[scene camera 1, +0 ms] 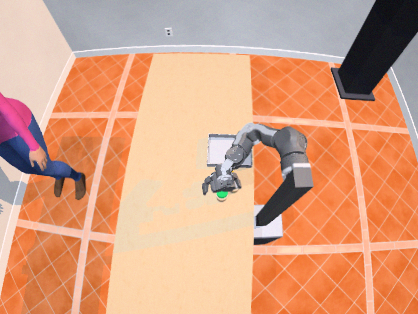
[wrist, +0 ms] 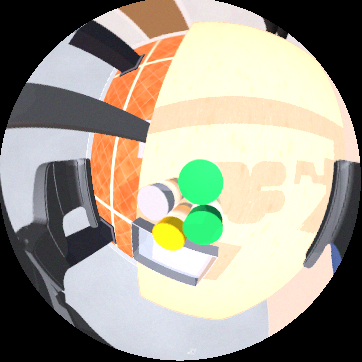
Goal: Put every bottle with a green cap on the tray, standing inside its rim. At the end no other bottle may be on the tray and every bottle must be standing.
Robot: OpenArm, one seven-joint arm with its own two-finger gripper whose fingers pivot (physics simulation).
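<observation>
My gripper is open above a tight group of bottles, with nothing held between its wide-apart fingers. A green-capped bottle stands on the table. Close to it in the wrist view stand a second green-capped bottle, a yellow-capped bottle and a white-capped bottle; the gripper mostly hides these in the scene view. The white tray with a grey rim lies beside the group. The arm covers part of it in the scene view, and caps overlap its near rim in the wrist view.
The arm reaches over the tray from its dark post at the right edge of the long table. A person stands on the left. A black pillar stands at the back right.
</observation>
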